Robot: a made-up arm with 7 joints. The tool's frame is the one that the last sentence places.
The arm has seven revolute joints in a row. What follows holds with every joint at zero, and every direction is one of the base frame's.
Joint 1 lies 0.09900 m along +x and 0.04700 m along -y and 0.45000 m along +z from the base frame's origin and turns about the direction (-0.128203, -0.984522, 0.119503).
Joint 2 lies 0.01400 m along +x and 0.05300 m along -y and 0.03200 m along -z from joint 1 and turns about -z.
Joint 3 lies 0.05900 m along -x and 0.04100 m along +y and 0.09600 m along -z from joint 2 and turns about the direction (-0.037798, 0.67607, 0.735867).
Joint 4 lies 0.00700 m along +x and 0.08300 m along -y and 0.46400 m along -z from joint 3 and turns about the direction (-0.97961, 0.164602, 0.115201).
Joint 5 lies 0.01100 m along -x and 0.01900 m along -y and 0.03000 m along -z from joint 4 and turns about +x.
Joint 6 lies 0.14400 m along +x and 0.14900 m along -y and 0.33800 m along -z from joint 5 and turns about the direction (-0.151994, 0.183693, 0.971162).
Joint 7 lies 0.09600 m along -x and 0.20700 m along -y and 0.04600 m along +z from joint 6 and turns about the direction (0.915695, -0.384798, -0.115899).
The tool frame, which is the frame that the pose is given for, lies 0.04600 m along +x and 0.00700 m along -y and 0.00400 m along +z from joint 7; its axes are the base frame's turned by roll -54.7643, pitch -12.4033 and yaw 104.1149 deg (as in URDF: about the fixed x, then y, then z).
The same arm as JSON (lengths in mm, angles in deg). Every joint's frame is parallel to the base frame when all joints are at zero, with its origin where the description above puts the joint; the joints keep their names.
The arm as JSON. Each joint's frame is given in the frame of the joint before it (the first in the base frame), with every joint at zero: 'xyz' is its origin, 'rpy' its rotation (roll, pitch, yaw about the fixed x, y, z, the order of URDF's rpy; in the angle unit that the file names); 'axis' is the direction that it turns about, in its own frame. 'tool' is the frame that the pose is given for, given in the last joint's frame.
{"units": {"length": "mm", "angle": "deg"}, "joints": [{"name": "joint 1", "type": "revolute", "origin": {"xyz": [99.0, -47.0, 450.0], "rpy": [0.0, 0.0, 0.0]}, "axis": [-0.128203, -0.984522, 0.119503]}, {"name": "joint 2", "type": "revolute", "origin": {"xyz": [14.0, -53.0, -32.0], "rpy": [0.0, 0.0, 0.0]}, "axis": [0.0, 0.0, -1.0]}, {"name": "joint 3", "type": "revolute", "origin": {"xyz": [-59.0, 41.0, -96.0], "rpy": [0.0, 0.0, 0.0]}, "axis": [-0.037798, 0.67607, 0.735867]}, {"name": "joint 4", "type": "revolute", "origin": {"xyz": [7.0, -83.0, -464.0], "rpy": [0.0, 0.0, 0.0]}, "axis": [-0.97961, 0.164602, 0.115201]}, {"name": "joint 5", "type": "revolute", "origin": {"xyz": [-11.0, -19.0, -30.0], "rpy": [0.0, 0.0, 0.0]}, "axis": [1.0, 0.0, 0.0]}, {"name": "joint 6", "type": "revolute", "origin": {"xyz": [144.0, -149.0, -338.0], "rpy": [0.0, 0.0, 0.0]}, "axis": [-0.151994, 0.183693, 0.971162]}, {"name": "joint 7", "type": "revolute", "origin": {"xyz": [-96.0, -207.0, 46.0], "rpy": [0.0, 0.0, 0.0]}, "axis": [0.915695, -0.384798, -0.115899]}], "tool": {"origin": {"xyz": [46.0, -7.0, 4.0], "rpy": [-54.76, -12.4, 104.11]}}}
